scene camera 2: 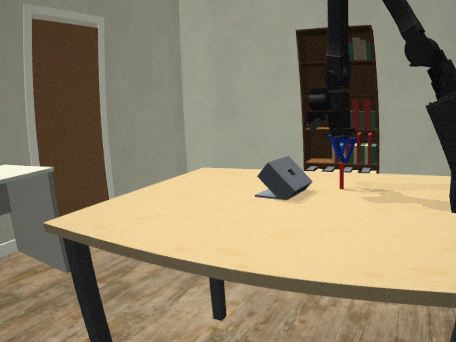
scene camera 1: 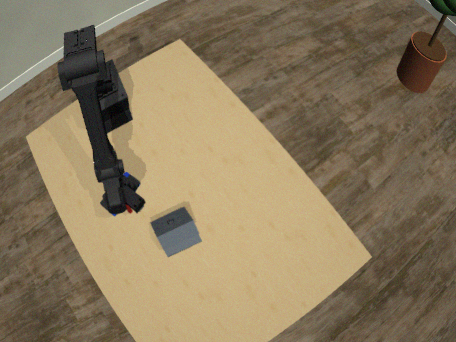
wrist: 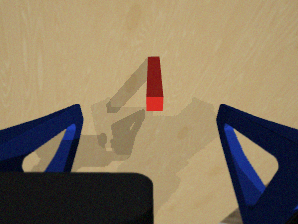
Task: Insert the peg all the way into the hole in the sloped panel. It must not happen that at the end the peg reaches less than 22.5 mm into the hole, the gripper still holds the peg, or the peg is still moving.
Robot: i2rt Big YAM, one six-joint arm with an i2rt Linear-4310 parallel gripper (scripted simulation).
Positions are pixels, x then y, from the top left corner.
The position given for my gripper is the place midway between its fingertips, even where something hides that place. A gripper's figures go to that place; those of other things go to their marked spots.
Labels:
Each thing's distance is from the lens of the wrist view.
my gripper (wrist: 149,111): 0.13 m
red peg (wrist: 154,96): 0.13 m

